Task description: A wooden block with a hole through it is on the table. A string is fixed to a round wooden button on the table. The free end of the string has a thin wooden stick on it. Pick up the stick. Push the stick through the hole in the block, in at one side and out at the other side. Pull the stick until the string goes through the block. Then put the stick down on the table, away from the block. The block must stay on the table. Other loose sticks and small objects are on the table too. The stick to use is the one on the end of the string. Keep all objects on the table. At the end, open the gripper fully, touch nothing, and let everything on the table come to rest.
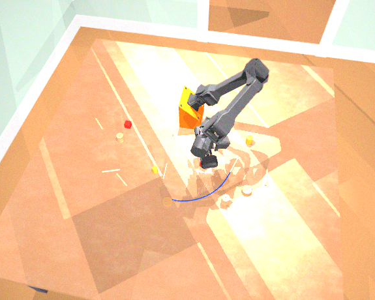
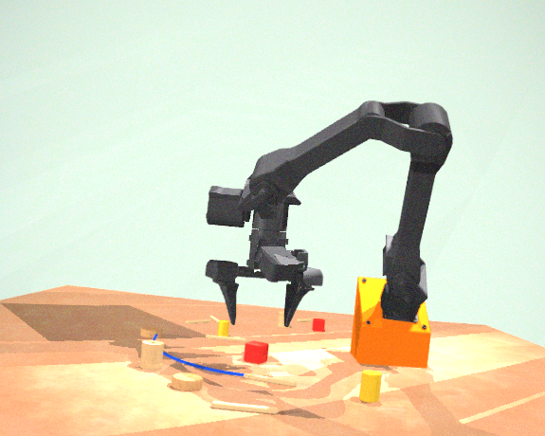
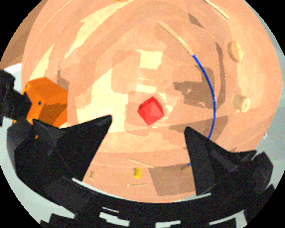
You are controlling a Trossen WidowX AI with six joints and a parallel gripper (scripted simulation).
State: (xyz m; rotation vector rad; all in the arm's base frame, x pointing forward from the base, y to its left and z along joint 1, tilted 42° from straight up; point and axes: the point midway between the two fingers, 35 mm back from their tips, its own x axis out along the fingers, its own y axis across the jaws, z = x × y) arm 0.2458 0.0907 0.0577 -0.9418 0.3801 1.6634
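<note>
Right now my gripper tip is 4 cm above the red cube. The rest, counted from my gripper tip: loose stick 26 cm to the left, 6 cm below, 2 cm behind; then thin wooden stick 12 cm to the left, 6 cm below, 1 cm behind; then round wooden button 20 cm ahead, 11 cm to the right, 5 cm below.
</note>
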